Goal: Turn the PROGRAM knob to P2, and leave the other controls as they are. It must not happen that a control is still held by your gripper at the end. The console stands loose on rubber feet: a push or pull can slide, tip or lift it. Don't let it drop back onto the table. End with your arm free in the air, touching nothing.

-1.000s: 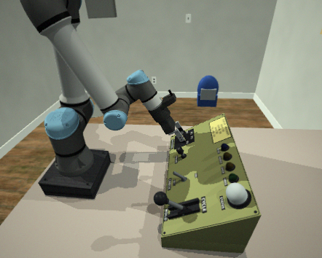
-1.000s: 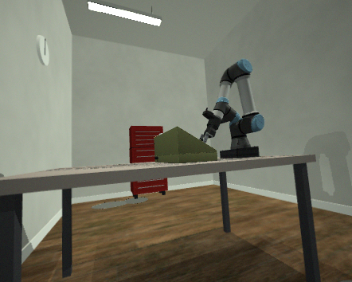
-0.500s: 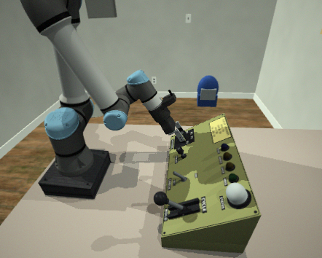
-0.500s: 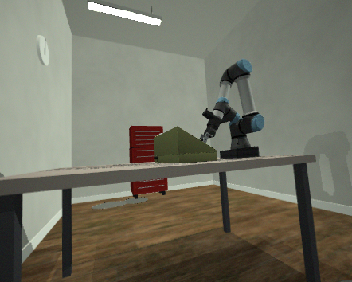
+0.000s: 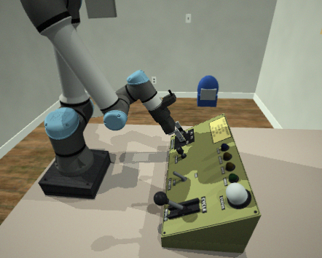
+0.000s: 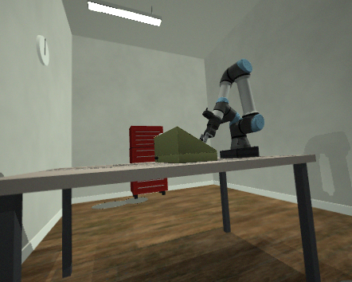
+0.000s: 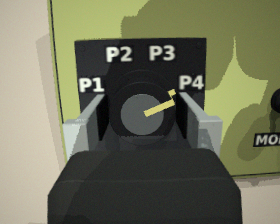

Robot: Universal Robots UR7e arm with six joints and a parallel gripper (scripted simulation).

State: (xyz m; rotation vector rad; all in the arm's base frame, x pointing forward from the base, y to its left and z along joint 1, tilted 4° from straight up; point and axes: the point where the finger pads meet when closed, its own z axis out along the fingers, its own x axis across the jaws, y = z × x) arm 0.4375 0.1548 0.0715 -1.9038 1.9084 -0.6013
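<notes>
Now: the mode knob 12 cm to the right of my hand. Also, from my hand: olive console (19 cm to the right, 4 cm ahead, 3 cm below); then check toggle (24 cm to the right, 1 cm below); then ball-handled lever (36 cm to the right, 3 cm behind).
</notes>
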